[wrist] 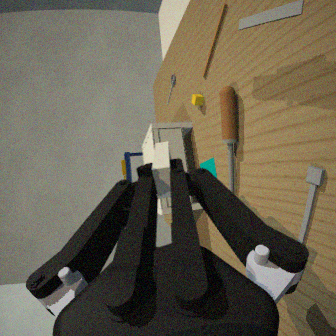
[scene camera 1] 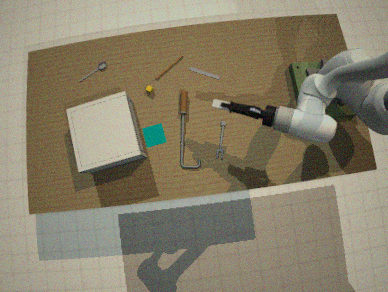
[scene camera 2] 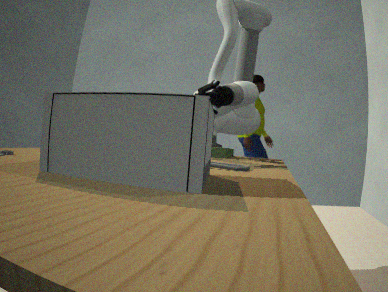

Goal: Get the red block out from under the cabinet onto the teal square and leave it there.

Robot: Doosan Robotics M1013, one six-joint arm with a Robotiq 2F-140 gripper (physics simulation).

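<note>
The red block does not show in any view. The pale box-shaped cabinet stands on the table. The teal square lies flat beside it, partly hidden by a finger in the wrist view. A hooked tool with a brown handle lies beyond the square; its grey rod ends in a hook. My gripper is shut and empty, with pale tips together. It is tilted nearly level above the table, on the robot's side of the hooked tool, pointing toward the cabinet.
On the table are a yellow cube, a spoon, a thin brown stick, a flat grey bar and a wrench. A person stands behind the table.
</note>
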